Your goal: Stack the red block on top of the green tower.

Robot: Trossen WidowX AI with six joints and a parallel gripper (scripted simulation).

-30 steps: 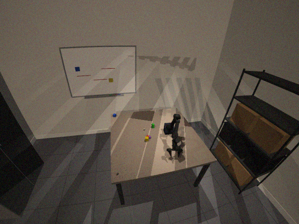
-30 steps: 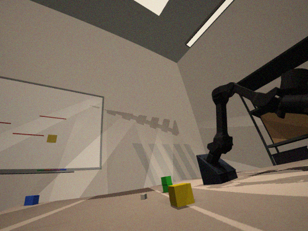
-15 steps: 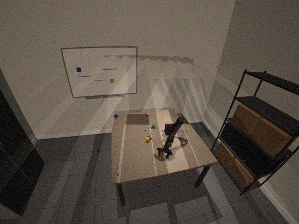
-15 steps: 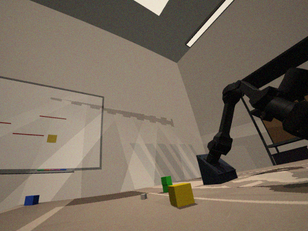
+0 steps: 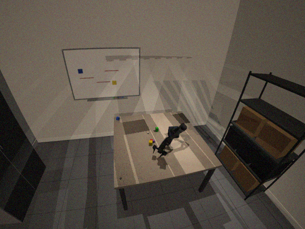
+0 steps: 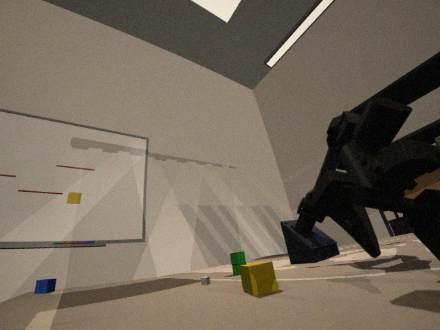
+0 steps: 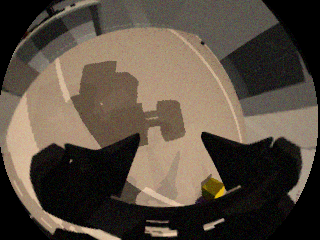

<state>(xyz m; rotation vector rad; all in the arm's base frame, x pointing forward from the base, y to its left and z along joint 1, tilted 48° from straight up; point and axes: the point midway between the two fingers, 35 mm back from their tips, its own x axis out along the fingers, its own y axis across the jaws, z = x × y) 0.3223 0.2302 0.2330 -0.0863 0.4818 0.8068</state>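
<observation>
Right now my gripper tip is 23 cm to the left of the yellow block and 1 cm short of it. The rest, counted from my gripper tip: red block (27 cm to the right, 1 cm below, 1 cm behind); purple block (26 cm to the right, 4 cm behind, 1 cm below); blue block (90 cm to the right, 43 cm ahead, 1 cm below).
</observation>
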